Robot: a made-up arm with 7 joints.
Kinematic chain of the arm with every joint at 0, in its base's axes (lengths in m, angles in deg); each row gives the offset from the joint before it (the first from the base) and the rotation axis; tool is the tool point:
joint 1: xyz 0 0 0 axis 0 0.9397 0.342
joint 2: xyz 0 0 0 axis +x
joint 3: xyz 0 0 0 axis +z
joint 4: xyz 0.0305 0 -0.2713 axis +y
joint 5: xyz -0.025 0 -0.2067 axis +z
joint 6: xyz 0 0 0 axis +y
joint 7: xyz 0 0 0 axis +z
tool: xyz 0 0 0
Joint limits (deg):
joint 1: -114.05..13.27
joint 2: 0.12..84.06
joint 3: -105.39..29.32
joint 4: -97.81..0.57
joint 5: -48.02..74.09
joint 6: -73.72..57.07
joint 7: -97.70..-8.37
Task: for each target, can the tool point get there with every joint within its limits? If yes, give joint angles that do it. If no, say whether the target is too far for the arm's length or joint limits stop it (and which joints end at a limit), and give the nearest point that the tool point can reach.
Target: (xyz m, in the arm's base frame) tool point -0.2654 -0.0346 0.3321
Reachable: no: joint limits stop it (at a limit: joint 1, joint 2, joint 4) | nearest point -0.0472 0.1799 0.3069 | short by 0.307 m
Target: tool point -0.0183 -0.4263 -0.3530
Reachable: no: too far | nearest point -0.0211 -0.2341 -0.3128 | short by 0.196 m
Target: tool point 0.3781 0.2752 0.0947
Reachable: yes | joints -75.47 65.42 -32.53 -28.34 -13.00 -6.74 -50.64
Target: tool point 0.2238 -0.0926 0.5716
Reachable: no: too far | nearest point 0.2260 -0.0362 0.3511 | short by 0.228 m
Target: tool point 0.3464 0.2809 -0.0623
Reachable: yes | joints -45.50 71.87 -44.40 -55.01 12.65 -18.93 -44.57
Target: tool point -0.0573 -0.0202 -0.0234
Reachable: no: joint limits stop it (at a limit: joint 1, joint 3, joint 4) | nearest point -0.1199 -0.1516 -0.3024 | short by 0.315 m
